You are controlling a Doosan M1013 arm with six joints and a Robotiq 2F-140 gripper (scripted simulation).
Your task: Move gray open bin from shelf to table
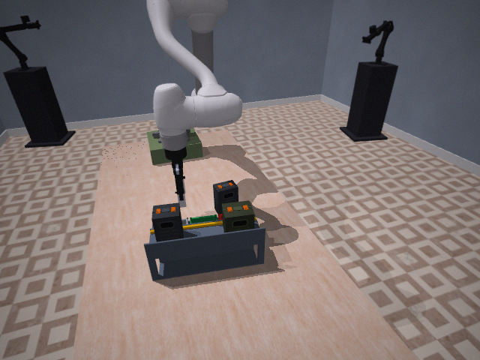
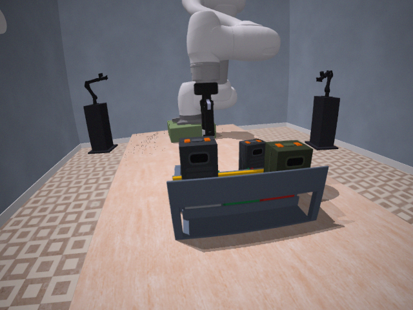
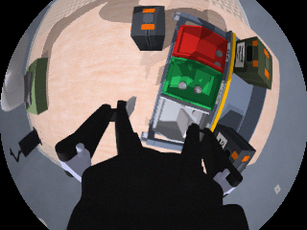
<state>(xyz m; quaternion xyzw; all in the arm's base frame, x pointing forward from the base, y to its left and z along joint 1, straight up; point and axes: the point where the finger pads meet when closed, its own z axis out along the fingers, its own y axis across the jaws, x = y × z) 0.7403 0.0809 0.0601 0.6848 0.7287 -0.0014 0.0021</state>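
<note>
The gray open bin lies 100 mm ahead of my hand, 30 mm to the right of it and 110 mm below it. Also, from my hand: yellow rail 140 mm ahead, 80 mm to the left, 40 mm below; then black bin 190 mm ahead, 30 mm to the right, 10 mm above; then green bin 90 mm ahead, 80 mm to the left, 110 mm below.
</note>
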